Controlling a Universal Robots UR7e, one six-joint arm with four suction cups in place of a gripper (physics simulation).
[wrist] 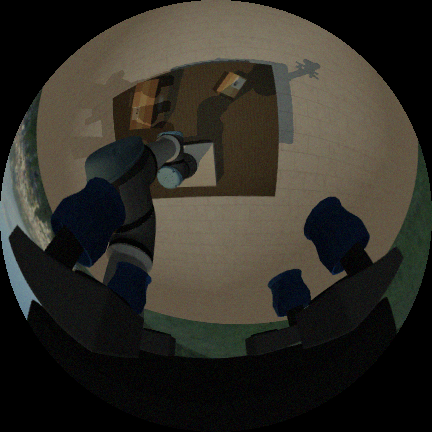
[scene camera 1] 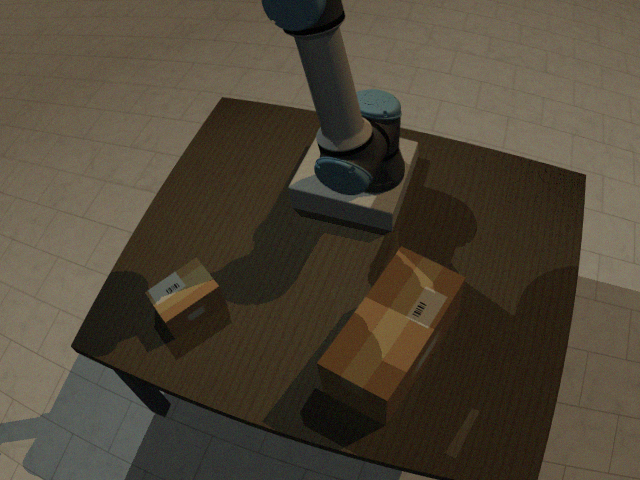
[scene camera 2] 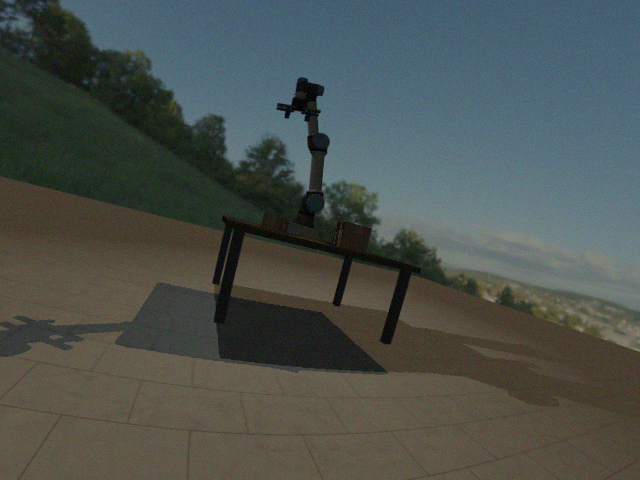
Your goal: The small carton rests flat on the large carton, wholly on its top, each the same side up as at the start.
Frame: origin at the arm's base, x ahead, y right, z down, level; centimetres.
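Where they show: hand, tool point: [wrist: 214, 258] [scene camera 2: 297, 117]; arm's base, link origin: [wrist: 184, 165] [scene camera 2: 302, 226].
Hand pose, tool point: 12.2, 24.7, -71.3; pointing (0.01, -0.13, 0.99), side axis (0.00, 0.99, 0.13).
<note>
Each offset is from my tool point to the top centre of the thing, as dx, dy, dz. Level surfaces: height alone.
The small carton @(+37.7, -2.9, +70.0) [scene camera 1: 185, 291] [scene camera 2: 275, 222] [wrist: 230, 84] stands on the table, label up, at the left in scene camera 1. The large carton @(+26.6, -48.9, +63.0) [scene camera 1: 385, 330] [scene camera 2: 353, 236] [wrist: 144, 105] stands apart from it at the right, label up, with a paler tape band along its top. My gripper [scene camera 2: 297, 115] [wrist: 212, 259], four blue suction cups on a dark frame, is high above the table in scene camera 2 and does not show in scene camera 1. It is open; no carton is on the cups. Both cartons are far from the cups in the wrist view.
The dark wooden table @(dz +77.9) [scene camera 1: 191, 191] [wrist: 250, 155] carries the arm's pale base block [scene camera 1: 341, 206] [wrist: 206, 172] near its back edge. The arm [scene camera 1: 330, 82] [scene camera 2: 316, 170] rises steeply from that block. Shadows of the arm and cartons fall across the table and the floor.
</note>
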